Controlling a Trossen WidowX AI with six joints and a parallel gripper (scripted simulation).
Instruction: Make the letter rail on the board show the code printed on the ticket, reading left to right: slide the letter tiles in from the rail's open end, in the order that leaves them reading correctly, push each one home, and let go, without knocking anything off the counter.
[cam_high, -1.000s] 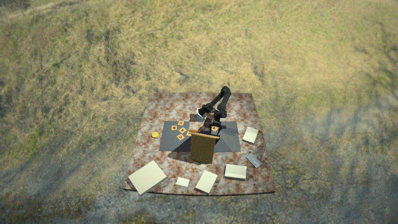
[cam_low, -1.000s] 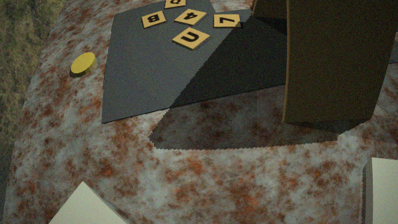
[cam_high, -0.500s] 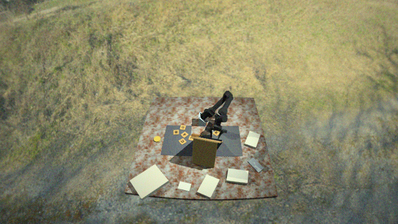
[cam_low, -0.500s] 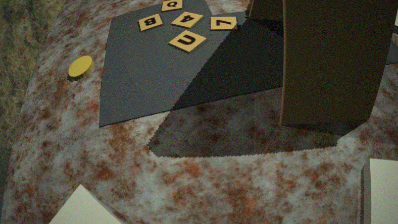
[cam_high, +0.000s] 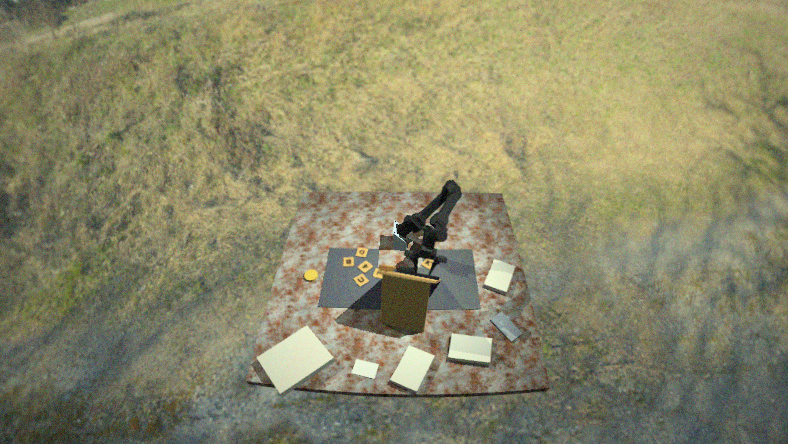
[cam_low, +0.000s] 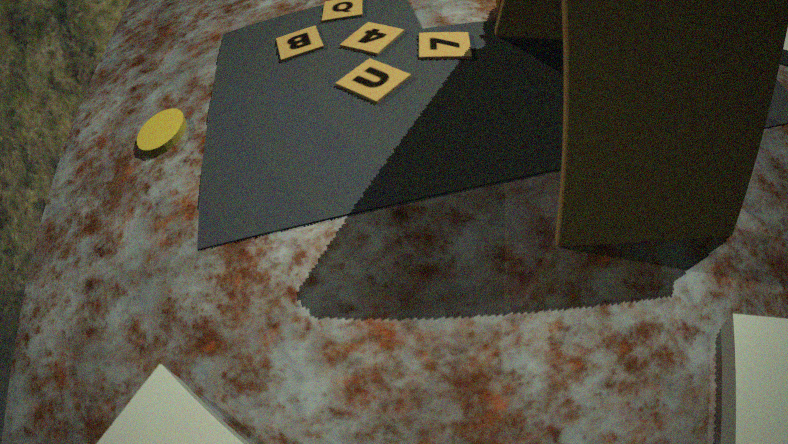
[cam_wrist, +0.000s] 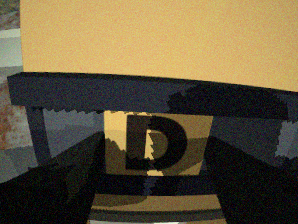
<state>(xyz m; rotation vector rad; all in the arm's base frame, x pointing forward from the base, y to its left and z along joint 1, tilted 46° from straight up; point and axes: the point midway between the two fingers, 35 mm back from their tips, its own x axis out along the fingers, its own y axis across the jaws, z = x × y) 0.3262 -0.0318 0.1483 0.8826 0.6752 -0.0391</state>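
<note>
Now: gripper tip 6 cm past the white ticket, 3 cm to the right of it and 9 cm above it. Also, from my gripper tip: grey mat 16 cm behind, 9 cm to the right, 16 cm below; then grey block 21 cm ahead, 38 cm to the left, 16 cm below; then tan letter tile right at my gripper tip.
</note>
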